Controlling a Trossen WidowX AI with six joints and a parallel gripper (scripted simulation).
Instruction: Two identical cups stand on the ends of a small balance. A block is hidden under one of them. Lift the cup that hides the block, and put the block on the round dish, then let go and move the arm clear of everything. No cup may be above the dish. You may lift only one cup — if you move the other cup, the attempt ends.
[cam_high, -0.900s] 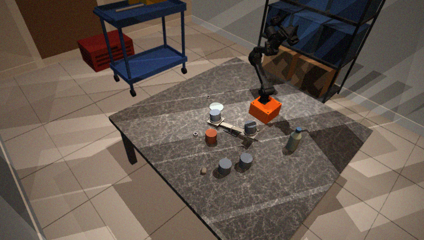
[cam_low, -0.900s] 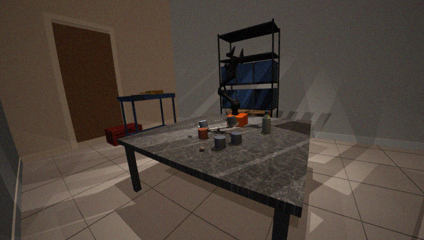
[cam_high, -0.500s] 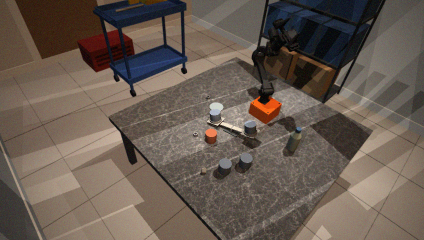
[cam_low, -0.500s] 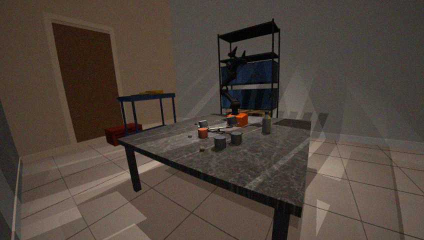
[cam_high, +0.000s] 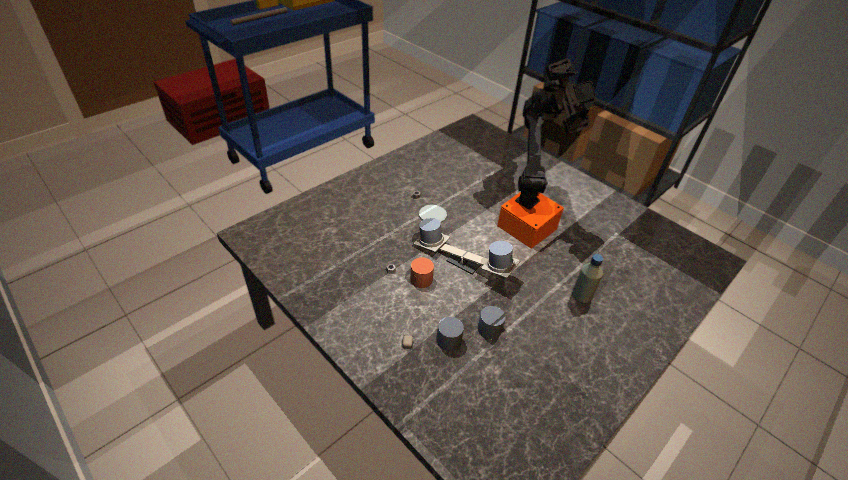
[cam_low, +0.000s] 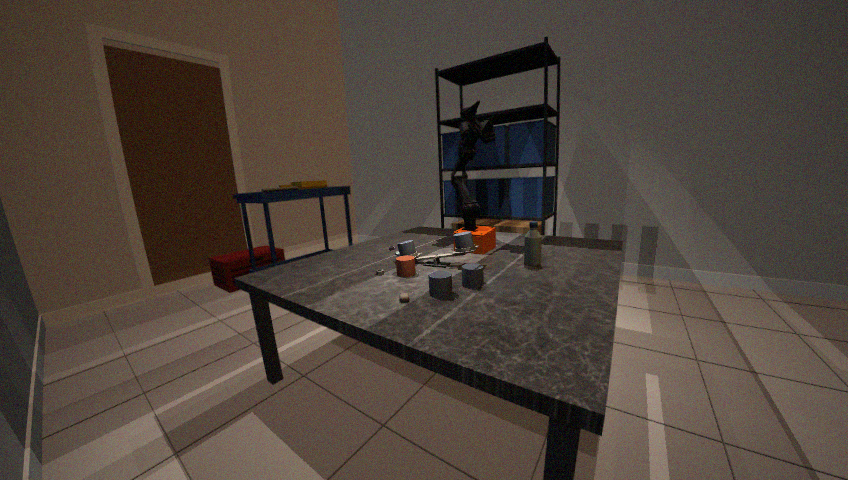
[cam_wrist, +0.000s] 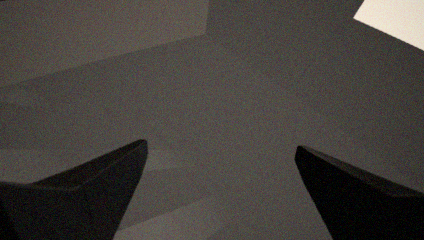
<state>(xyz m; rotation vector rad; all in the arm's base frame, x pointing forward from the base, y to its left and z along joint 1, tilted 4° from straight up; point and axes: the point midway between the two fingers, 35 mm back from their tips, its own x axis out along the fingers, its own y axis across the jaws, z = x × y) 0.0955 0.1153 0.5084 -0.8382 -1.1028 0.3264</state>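
Now: gripper tip 18 cm short of the green block, 29 cm to the left of it and 58 cm above it. The rest, counted from my gripper tip: blue-grey cup: 14 cm ahead, 3 cm to the right, 51 cm below; then bottle: 19 cm to the left, 51 cm below; then orange-red cup: 33 cm ahead, 20 cm to the right, 58 cm below.
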